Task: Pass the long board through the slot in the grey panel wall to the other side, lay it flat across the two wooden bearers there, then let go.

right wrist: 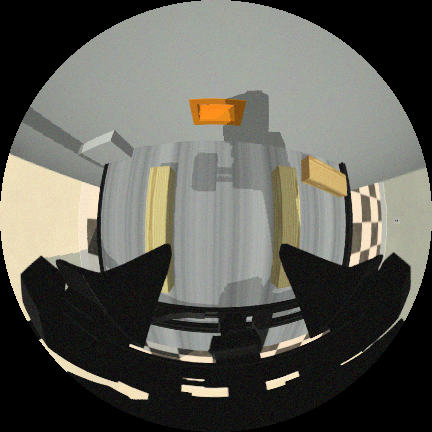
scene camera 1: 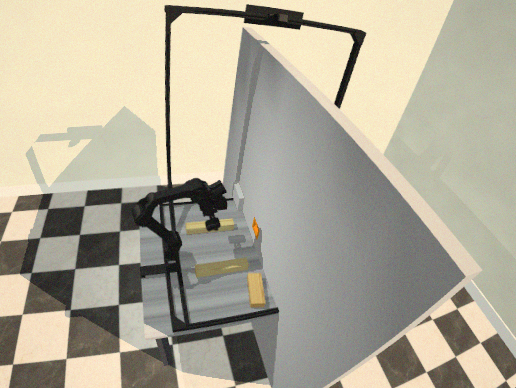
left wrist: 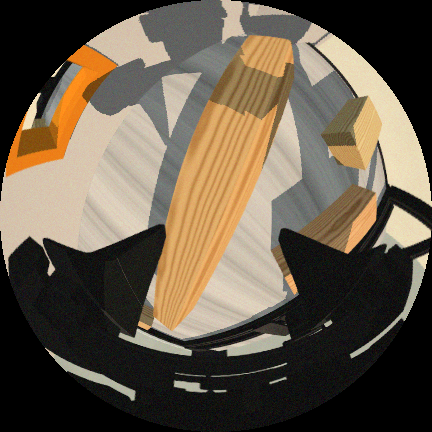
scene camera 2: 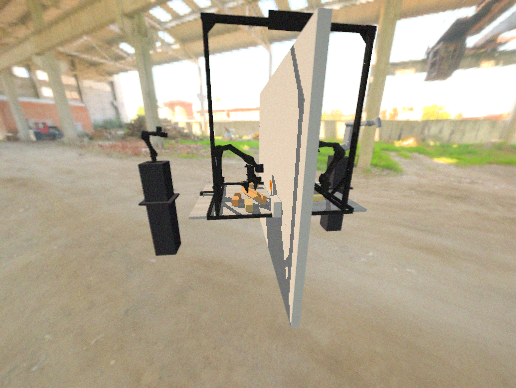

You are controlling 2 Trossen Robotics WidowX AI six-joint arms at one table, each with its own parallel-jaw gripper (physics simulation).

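Seen in the pictures: left gripper, fingertip midpoint: [left wrist: 224, 232] [scene camera 2: 251, 191]; right gripper, fingertip midpoint: [right wrist: 227, 250]; left arm's base, link origin: [left wrist: 295, 311]; right arm's base, link origin: [right wrist: 231, 322] [scene camera 1: 171, 255] [scene camera 2: 324, 191].
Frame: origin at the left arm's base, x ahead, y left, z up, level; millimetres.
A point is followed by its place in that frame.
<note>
The long board [left wrist: 215, 165] @(y -73, x 310, z 43 mm) [scene camera 2: 258, 194] @(y -138, x 320, z 40 mm) lies on the table on the left gripper's side of the grey panel wall [scene camera 1: 350, 200] @(y 441, x 483, z 750 mm) [right wrist: 150, 75] @(y -137, x 482, z 184 mm). It runs slantwise in the left wrist view. My left gripper [left wrist: 224, 232] @(y -45, x 275, z 33 mm) [scene camera 2: 252, 188] @(y -45, x 275, z 33 mm) is open and empty above the board; its near end shows beside the finger at the picture's left. The slot has an orange frame [scene camera 1: 255, 228] @(y -63, x 475, z 59 mm) [left wrist: 75, 125] [right wrist: 217, 101] @(y -43, x 485, z 111 mm). Across the wall, two pale wooden bearers, one [right wrist: 160, 210] @(y -145, x 658, z 25 mm) [scene camera 1: 195, 228] @(y -137, x 776, z 22 mm) and another [right wrist: 286, 210] @(y 95, x 653, z 25 mm) [scene camera 1: 221, 268] @(y 125, x 692, z 23 mm), lie parallel. My right gripper [right wrist: 227, 250] @(y -34, x 699, z 170 mm) [scene camera 1: 212, 227] @(y -34, x 699, z 170 mm) is open and empty above them.
A loose wooden block [right wrist: 322, 177] @(y 218, x 567, z 19 mm) [scene camera 1: 256, 290] @(y 266, x 560, z 19 mm) lies beside the bearers near the wall. Two more blocks, one [left wrist: 367, 132] @(y -239, x 235, z 31 mm) and a longer one [left wrist: 345, 215] @(y -150, x 174, z 16 mm), lie beside the board. A whitish block [right wrist: 105, 142] @(y -288, x 512, z 78 mm) [scene camera 1: 239, 196] @(y -290, x 507, z 77 mm) stands against the wall. Black rails edge the table.
</note>
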